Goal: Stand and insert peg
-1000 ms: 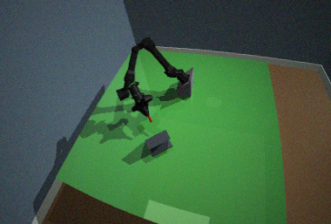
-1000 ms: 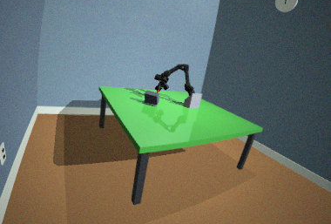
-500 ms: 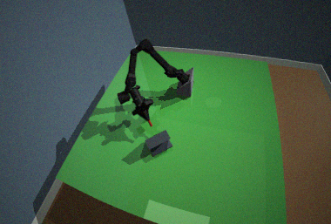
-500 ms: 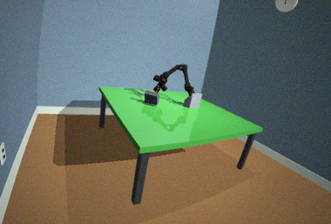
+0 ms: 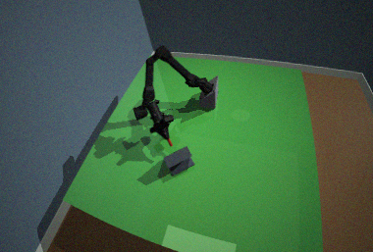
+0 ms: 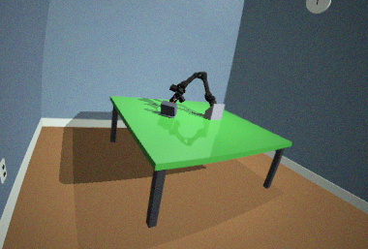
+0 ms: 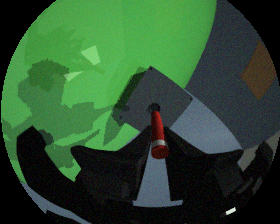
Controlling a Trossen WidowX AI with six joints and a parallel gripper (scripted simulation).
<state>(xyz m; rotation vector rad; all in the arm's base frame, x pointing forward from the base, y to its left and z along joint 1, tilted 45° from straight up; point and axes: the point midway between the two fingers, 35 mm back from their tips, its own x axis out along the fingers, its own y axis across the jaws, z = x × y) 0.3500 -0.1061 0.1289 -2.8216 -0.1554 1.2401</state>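
Now: the sloped grey panel 70 mm ahead of my gripper tip, 60 mm to the left of it and 50 mm below it. From my gripper tip the other things lie so: red peg (10 mm behind, 10 mm to the right, 10 mm above).
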